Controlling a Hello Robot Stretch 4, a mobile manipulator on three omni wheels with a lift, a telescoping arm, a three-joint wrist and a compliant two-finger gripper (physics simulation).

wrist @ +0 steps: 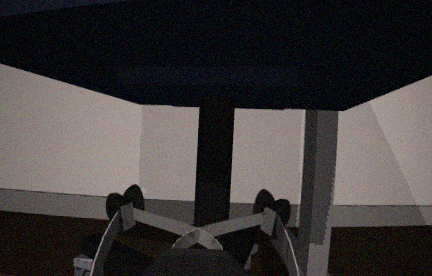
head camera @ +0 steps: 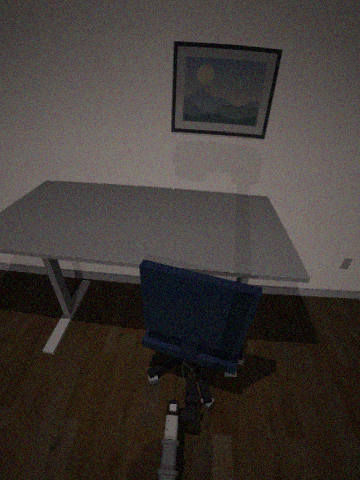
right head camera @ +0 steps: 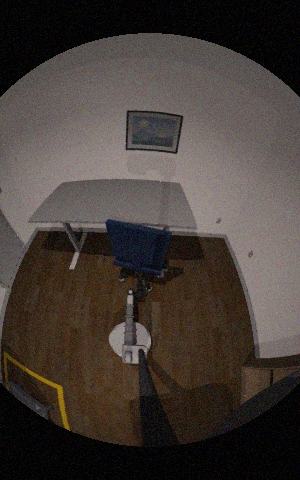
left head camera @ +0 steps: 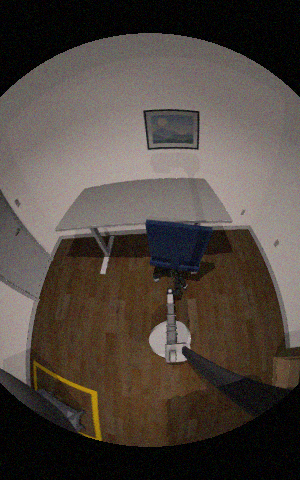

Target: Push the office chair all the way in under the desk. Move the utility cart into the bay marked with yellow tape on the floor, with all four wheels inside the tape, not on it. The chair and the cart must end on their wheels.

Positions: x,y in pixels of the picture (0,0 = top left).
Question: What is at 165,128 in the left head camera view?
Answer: A framed picture.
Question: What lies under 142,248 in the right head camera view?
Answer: A chair seat.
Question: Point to a chair seat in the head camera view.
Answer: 204,319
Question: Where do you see a framed picture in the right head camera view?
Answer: At 145,130
